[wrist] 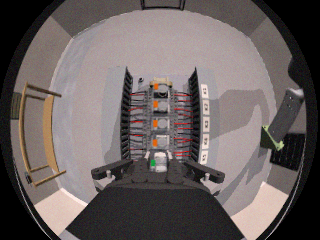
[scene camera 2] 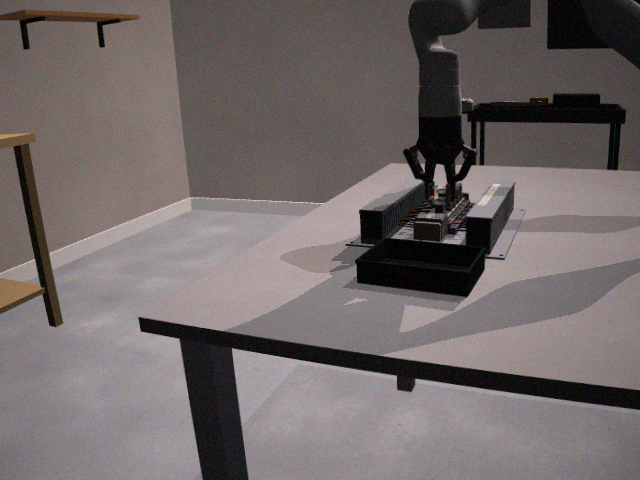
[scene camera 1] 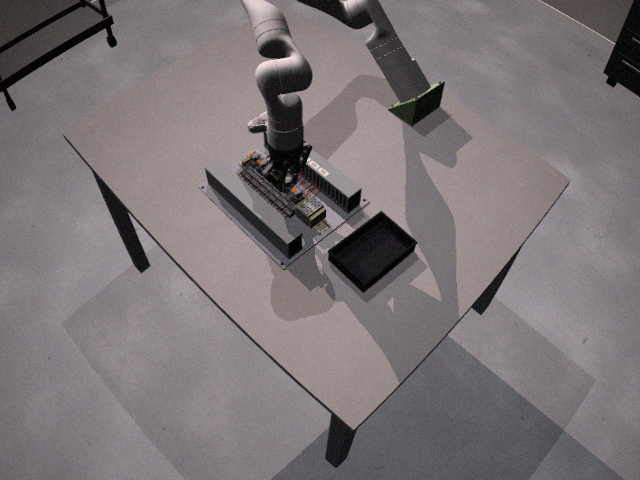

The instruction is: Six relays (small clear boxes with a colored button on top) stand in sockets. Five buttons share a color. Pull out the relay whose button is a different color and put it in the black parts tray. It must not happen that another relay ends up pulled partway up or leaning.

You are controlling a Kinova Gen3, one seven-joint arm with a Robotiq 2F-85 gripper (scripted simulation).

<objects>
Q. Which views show the gripper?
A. The wrist view, scene camera 2 and scene camera 1: all of them.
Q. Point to a black parts tray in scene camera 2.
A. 452, 269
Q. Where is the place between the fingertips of the gripper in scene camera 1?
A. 287, 186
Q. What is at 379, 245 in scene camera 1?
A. A black parts tray.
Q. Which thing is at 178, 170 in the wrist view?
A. The gripper.
</objects>
